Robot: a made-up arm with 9 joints.
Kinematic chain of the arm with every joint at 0, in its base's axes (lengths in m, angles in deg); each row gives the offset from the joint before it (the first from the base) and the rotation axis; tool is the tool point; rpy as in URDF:
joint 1: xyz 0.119 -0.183 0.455 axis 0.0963 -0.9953 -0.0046
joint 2: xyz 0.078 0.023 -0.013 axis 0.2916 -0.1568 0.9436
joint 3: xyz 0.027 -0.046 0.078 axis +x
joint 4: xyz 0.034 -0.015 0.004 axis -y
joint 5: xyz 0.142 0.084 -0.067 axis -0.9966 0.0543 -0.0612
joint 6: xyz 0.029 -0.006 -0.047 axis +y
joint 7: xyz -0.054 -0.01 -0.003 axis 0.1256 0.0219 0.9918
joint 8: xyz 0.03 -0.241 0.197 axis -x
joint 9: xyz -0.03 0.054 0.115 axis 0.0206 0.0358 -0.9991
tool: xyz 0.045 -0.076 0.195 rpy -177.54 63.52 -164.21
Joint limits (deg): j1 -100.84..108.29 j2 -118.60..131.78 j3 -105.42..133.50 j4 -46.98..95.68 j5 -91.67..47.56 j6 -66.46..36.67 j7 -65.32..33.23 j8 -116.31..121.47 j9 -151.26..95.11
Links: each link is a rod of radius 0.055 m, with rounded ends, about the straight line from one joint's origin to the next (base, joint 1, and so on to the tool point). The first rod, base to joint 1, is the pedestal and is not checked.
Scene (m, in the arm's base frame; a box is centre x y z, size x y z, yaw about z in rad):
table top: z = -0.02
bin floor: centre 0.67 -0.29 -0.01 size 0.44 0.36 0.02 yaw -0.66
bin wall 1: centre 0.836 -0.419 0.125 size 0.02 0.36 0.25 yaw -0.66
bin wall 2: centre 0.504 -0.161 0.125 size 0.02 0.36 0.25 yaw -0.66
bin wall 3: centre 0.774 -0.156 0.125 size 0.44 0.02 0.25 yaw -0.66
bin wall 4: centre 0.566 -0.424 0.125 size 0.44 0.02 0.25 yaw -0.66
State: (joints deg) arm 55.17 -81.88 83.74 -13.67 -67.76 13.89 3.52 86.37 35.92
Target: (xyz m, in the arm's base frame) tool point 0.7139 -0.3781 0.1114
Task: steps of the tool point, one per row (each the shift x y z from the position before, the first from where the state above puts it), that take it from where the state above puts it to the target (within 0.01 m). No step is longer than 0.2 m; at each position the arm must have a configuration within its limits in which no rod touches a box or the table.
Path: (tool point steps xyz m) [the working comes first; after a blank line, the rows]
Joints at the target: -1.43 -57.06 83.10 -18.31 -91.67 36.67 24.64 3.28 32.12
Straight joint move there: touches bin wall 4.

1: 0.0822 -0.0355 -0.0425
2: 0.1078 -0.0227 -0.0293
3: 0.1255 0.0002 -0.0138
4: 0.1316 0.0296 0.0028
5: 0.1247 0.0581 0.0201
6: 0.0219 -0.0019 -0.1495
7: -0.0219 0.0019 -0.1586

